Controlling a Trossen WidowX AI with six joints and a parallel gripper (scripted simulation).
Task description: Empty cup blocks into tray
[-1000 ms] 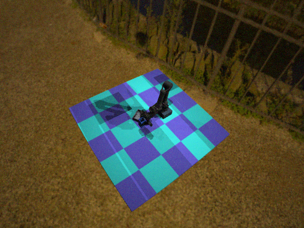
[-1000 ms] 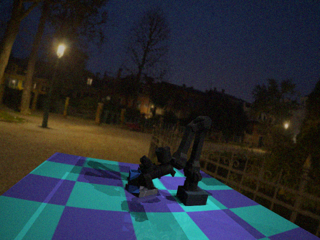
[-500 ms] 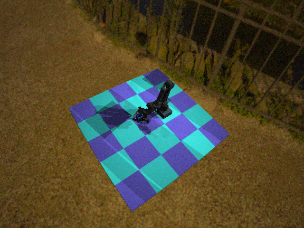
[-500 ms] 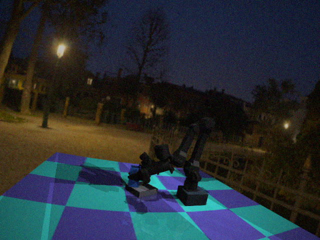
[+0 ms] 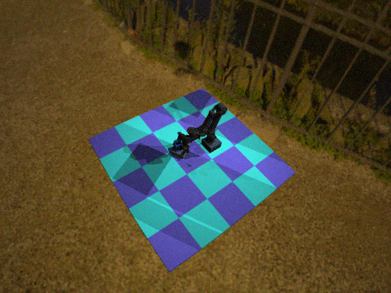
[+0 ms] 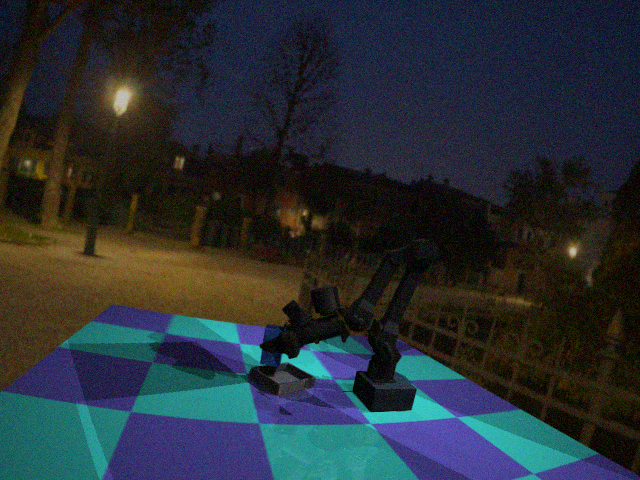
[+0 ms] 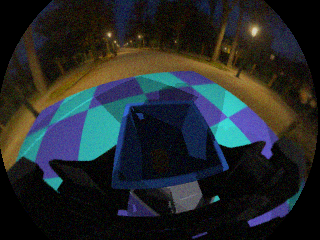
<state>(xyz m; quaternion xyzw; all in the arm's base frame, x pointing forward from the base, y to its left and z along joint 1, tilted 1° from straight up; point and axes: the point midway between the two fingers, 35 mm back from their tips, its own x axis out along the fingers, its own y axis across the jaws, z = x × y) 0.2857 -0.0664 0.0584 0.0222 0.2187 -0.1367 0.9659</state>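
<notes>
Right now my gripper tip is 30 mm past the blue square cup, 10 mm to the right of it and 20 mm above it. The rest, counted from my gripper tip: tan block (30 mm behind, 10 mm to the left).
</notes>
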